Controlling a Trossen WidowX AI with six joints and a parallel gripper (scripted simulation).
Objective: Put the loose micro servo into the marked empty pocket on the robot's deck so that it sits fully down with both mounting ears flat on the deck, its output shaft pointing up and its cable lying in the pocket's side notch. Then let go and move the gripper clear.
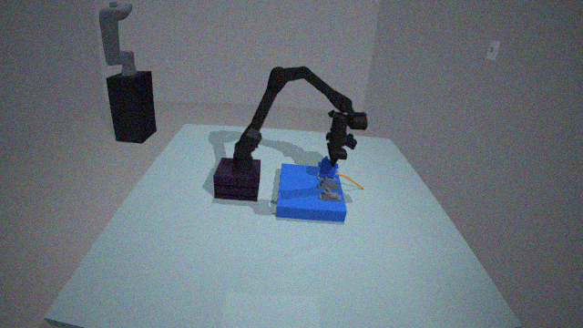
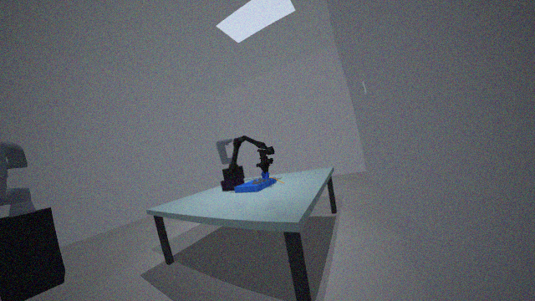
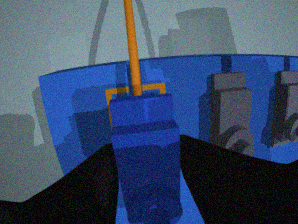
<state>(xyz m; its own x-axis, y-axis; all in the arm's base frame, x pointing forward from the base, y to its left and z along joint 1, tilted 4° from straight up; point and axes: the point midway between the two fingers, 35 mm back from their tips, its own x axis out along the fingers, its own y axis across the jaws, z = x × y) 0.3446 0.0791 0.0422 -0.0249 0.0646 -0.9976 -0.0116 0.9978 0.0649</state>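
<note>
Now: gripper tip 120 mm past the blue deck, 80 mm to the left of it and 80 mm above it.
</note>
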